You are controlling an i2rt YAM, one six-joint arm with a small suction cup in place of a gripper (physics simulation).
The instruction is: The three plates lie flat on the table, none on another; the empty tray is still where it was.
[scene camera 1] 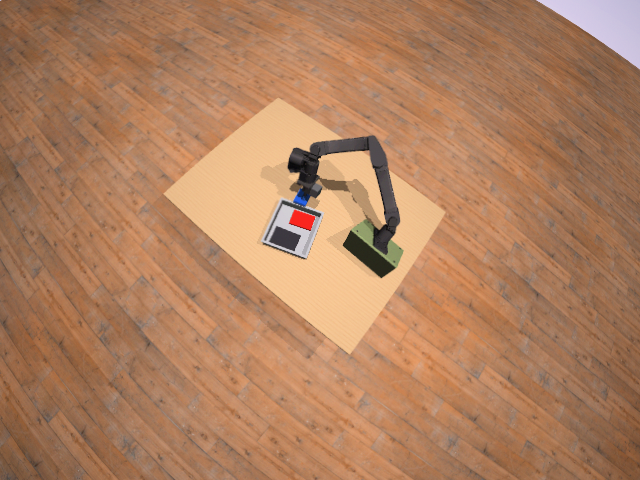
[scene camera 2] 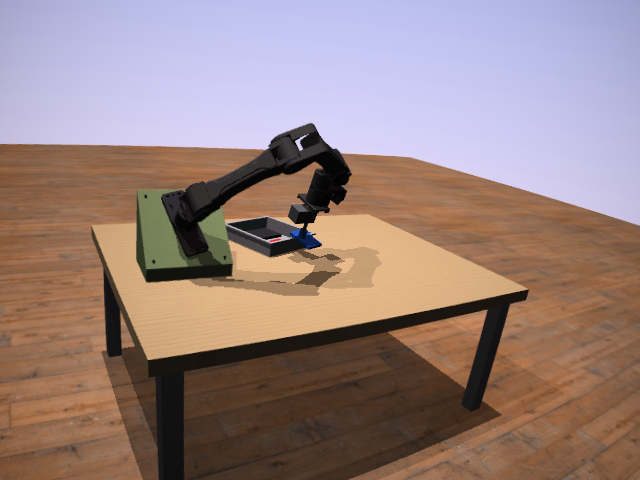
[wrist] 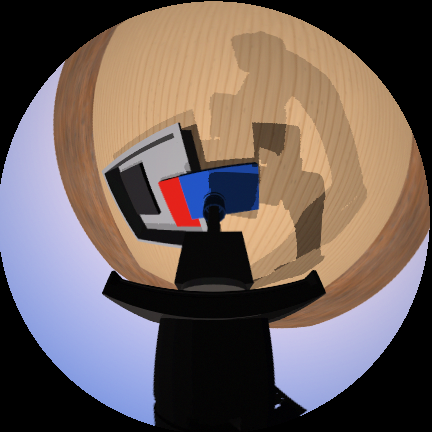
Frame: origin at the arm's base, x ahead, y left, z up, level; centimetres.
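Where they show: hand at its tool point: (scene camera 1: 303, 200) (scene camera 2: 300, 239) (wrist: 213, 197); arm's base at its link origin: (scene camera 1: 379, 241) (scene camera 2: 184, 223).
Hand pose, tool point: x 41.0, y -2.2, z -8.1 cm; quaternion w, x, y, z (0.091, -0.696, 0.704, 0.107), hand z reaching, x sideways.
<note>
Things, the pixels of their top centre, and the offset from my tool point. Level surfaces: height alone.
- blue plate at its top centre: (wrist: 217, 198) (scene camera 2: 306, 233) (scene camera 1: 302, 195) dx +1.2, dy -1.1, dz +2.0 cm
- red plate at its top centre: (wrist: 181, 203) (scene camera 2: 276, 244) (scene camera 1: 302, 219) dx -4.3, dy +7.6, dz -3.9 cm
- light grey tray at its top centre: (wrist: 144, 205) (scene camera 2: 269, 228) (scene camera 1: 293, 226) dx -3.3, dy +14.3, dz -0.3 cm
- dark grey plate at its top centre: (wrist: 136, 192) (scene camera 2: 260, 233) (scene camera 1: 285, 238) dx -2.5, dy +20.3, dz -4.0 cm
- wooden table at its surface level: dz -5.3 cm
A blue plate (scene camera 1: 300, 197) (scene camera 2: 312, 240) (wrist: 195, 192) hangs on my suction cup (scene camera 2: 303, 233) (wrist: 214, 201), raised beside and partly over the tray's edge. It looks slightly tilted in scene camera 2. A red plate (scene camera 1: 301, 219) (scene camera 2: 275, 240) (wrist: 174, 200) lies in the light grey tray (scene camera 1: 306, 239) (scene camera 2: 271, 250) (wrist: 162, 150), partly covered by the blue plate in the wrist view. A dark grey plate (scene camera 1: 284, 238) (wrist: 134, 187) lies in the same tray, apart from the red one. The tray stands on the table.
The arm's green wedge base (scene camera 1: 370, 249) (scene camera 2: 180, 271) stands on the wooden table (scene camera 1: 330, 310) (scene camera 2: 361, 310) (wrist: 165, 60), to the right of the tray in scene camera 1. The arm's shadow falls on the table beside the tray.
</note>
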